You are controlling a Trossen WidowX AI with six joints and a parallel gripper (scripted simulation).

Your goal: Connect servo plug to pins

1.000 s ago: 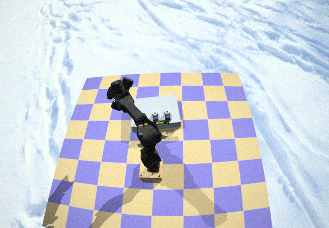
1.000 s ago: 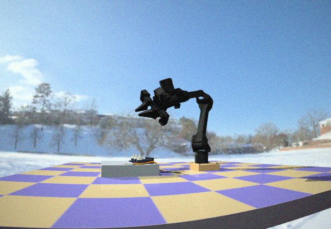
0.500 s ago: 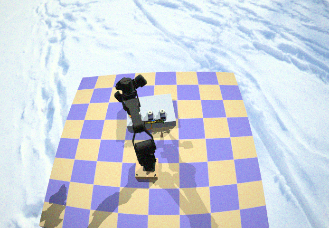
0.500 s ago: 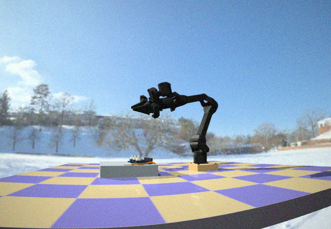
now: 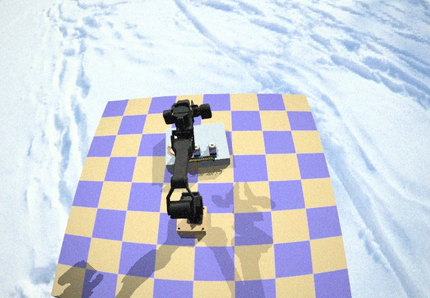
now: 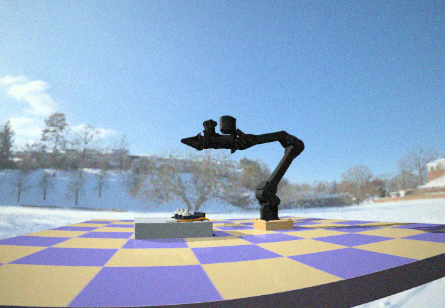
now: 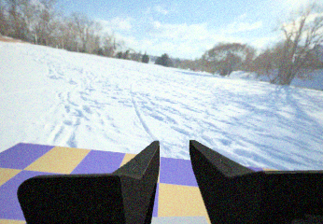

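The blue band is 7 cm behind my gripper tip, 3 cm to the right of it and 27 cm below it. The rest, counted from my gripper tip: green board strip: 7 cm behind, 2 cm to the right, 30 cm below; then grey printed holder: 8 cm ahead, 1 cm to the left, 32 cm below.
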